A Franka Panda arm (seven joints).
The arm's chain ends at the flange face. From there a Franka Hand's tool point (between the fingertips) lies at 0.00 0.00 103.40 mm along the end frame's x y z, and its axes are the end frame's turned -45 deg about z.
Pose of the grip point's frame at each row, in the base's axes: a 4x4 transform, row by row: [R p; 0 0 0 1], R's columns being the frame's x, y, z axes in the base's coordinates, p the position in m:
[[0.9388, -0.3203, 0.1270, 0.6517], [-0.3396, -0.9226, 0.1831, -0.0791], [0.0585, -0.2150, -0.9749, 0.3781], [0, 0, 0, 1]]
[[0.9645, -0.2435, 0.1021, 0.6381], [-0.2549, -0.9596, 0.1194, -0.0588], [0.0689, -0.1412, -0.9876, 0.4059], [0, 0, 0, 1]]
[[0.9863, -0.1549, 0.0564, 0.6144], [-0.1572, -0.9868, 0.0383, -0.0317], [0.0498, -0.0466, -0.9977, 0.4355], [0, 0, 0, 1]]
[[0.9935, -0.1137, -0.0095, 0.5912], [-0.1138, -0.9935, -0.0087, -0.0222], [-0.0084, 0.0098, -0.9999, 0.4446], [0, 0, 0, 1]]
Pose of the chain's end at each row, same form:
[[0.4373, -0.8903, 0.1270, 0.6386], [-0.8925, -0.4122, 0.1831, -0.0980], [-0.1107, -0.1934, -0.9749, 0.4789], [0, 0, 0, 1]]
[[0.5098, -0.8542, 0.1021, 0.6275], [-0.8588, -0.4983, 0.1194, -0.0711], [-0.0511, -0.1486, -0.9876, 0.5080], [0, 0, 0, 1]]
[[0.5879, -0.8070, 0.0564, 0.6086], [-0.8089, -0.5866, 0.0383, -0.0357], [0.0023, -0.0682, -0.9977, 0.5387], [0, 0, 0, 1]]
[[0.6221, -0.7829, -0.0095, 0.5922], [-0.7830, -0.6220, -0.0087, -0.0213], [0.0010, 0.0129, -0.9999, 0.5480], [0, 0, 0, 1]]

